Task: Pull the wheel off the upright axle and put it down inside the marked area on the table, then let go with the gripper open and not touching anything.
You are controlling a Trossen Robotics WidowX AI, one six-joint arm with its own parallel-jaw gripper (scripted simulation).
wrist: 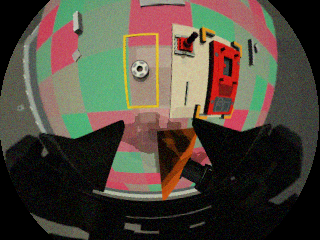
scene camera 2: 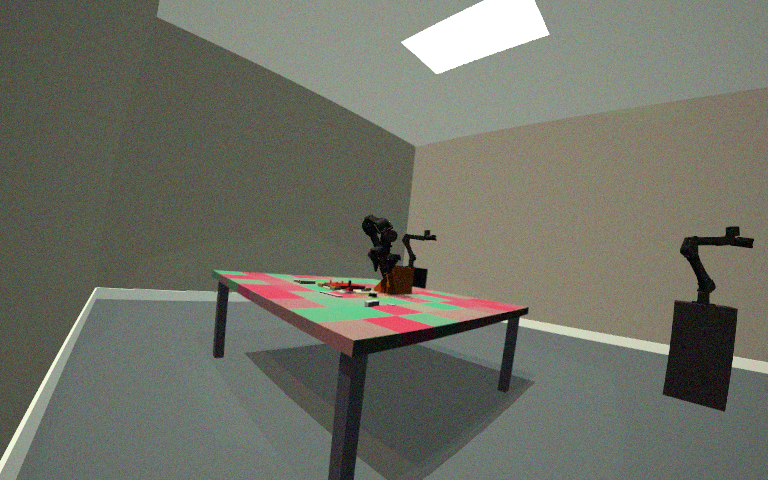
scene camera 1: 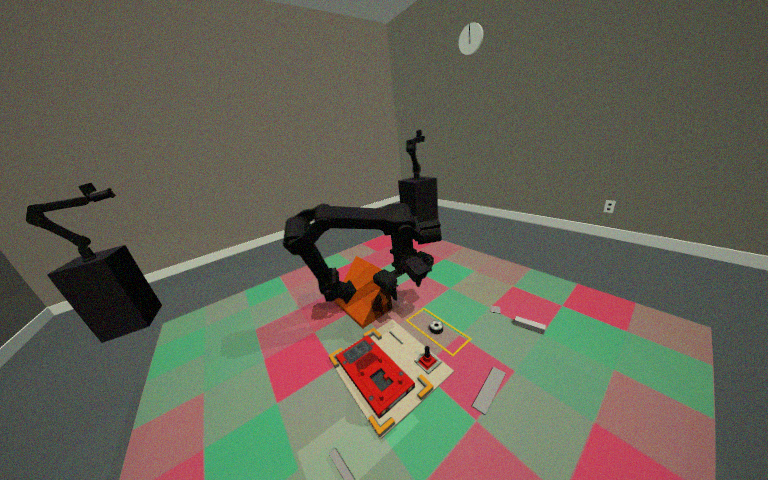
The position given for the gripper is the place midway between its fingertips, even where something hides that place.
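Scene camera 1 shows the gripper [scene camera 1: 407, 293], which is open and holds nothing. The wrist view shows the gripper too [wrist: 159, 122], along with a red board [wrist: 224, 64].
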